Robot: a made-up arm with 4 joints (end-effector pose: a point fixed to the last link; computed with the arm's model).
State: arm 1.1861 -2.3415 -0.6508 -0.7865
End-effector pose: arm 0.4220 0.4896 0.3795 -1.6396 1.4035 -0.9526
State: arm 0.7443 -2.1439 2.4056 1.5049
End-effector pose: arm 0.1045 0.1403 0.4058 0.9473 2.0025 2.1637
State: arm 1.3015 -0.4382 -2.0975 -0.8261
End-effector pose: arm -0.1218 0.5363 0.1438 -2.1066 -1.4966 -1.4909
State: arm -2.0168 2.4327 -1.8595 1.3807
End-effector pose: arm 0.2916 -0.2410 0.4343 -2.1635 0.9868 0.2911
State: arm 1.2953 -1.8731 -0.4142 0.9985
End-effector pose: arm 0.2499 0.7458 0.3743 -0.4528 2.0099 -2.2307
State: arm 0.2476 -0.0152 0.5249 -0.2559
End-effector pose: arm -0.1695 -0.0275 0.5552 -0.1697 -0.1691 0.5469
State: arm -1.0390 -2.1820 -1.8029 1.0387
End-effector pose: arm 0.2752 -0.3204 0.7210 -1.0697 2.4337 -0.7443
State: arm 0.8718 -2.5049 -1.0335 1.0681
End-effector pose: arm 0.4677 0.5530 0.4181 0.5722 -1.6219 1.8414
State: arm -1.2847 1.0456 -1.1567 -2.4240
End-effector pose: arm -0.2686 0.0025 0.3614 -1.0657 -1.2091 -2.4633
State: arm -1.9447 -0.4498 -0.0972 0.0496
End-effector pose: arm -0.2337 -0.4307 -0.0420 1.8773 0.4217 0.4186
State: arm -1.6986 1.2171 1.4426 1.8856
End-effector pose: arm -0.0104 -0.1587 -0.0786 0.1954 0.3099 0.3916
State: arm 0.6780 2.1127 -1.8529 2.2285
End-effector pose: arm 0.1555 0.2938 -0.0055 0.9123 0.3944 0.8931
